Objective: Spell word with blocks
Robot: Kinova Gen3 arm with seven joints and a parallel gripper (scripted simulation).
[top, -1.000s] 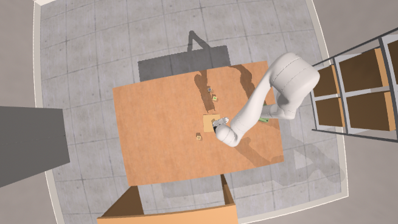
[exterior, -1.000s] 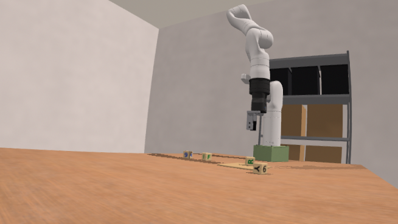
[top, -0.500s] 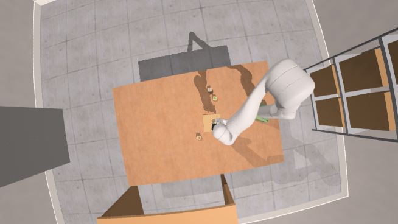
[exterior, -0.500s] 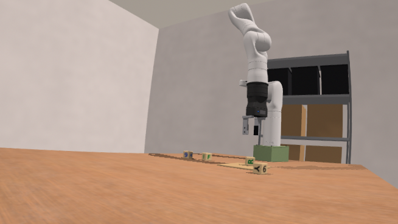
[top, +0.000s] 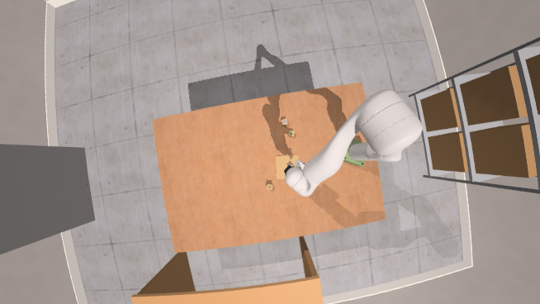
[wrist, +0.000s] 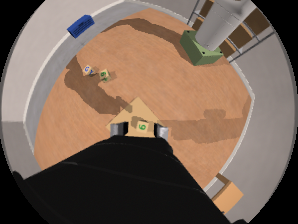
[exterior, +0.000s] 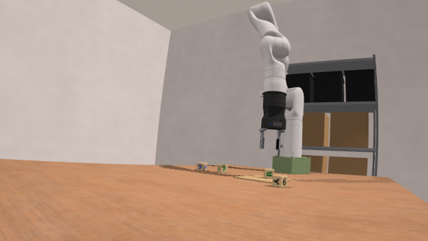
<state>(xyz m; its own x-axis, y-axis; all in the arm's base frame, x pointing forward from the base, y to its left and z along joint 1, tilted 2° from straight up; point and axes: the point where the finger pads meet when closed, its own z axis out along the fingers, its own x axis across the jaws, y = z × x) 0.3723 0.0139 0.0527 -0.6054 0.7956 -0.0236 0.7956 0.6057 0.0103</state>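
Right now the wooden block is 10 cm below my hand. Also, from my hand: green-lettered block (4 cm behind, 19 cm to the right, 10 cm below); then tan mat (2 cm ahead, 11 cm below); then blue-lettered block (1 cm behind, 27 cm to the right, 10 cm below).
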